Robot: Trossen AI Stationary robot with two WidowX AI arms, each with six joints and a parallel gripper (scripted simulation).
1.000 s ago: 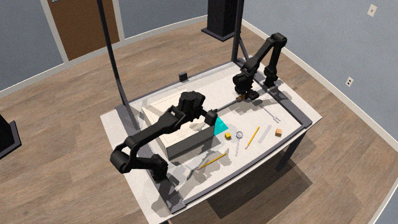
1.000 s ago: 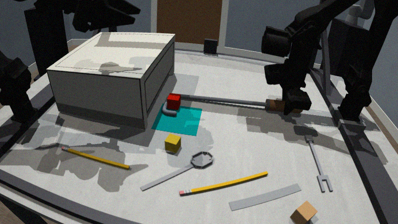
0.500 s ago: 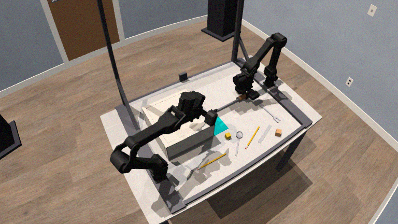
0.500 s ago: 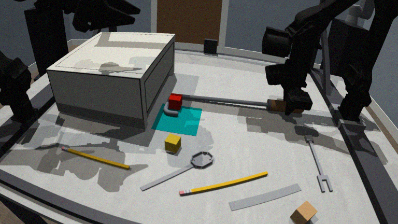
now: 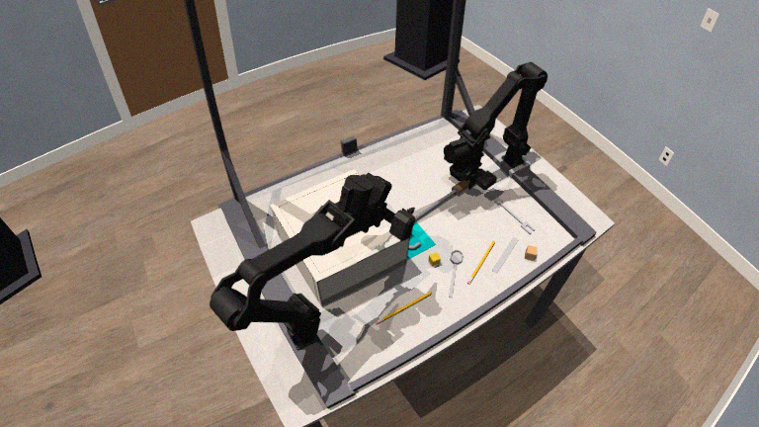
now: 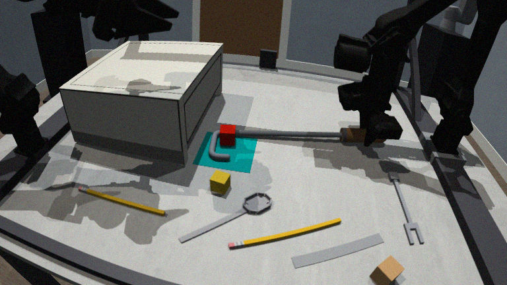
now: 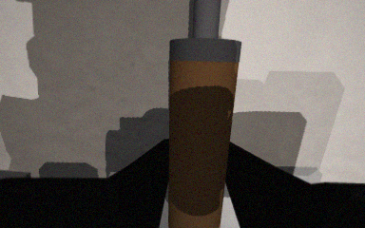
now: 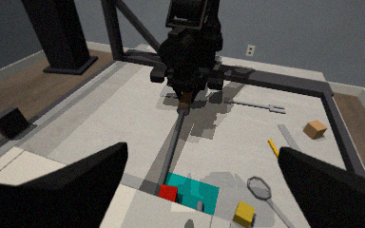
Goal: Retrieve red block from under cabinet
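Now: left hand 3 cm short of the hook tool, 14 cm to the left of it and 2 cm above it. Also, from my left hand: grey strip (26 cm ahead, 14 cm to the right, 4 cm below); then red block (1 cm behind, 29 cm to the right, 2 cm below); then metal wrench (19 cm ahead, 1 cm to the left, 3 cm below).
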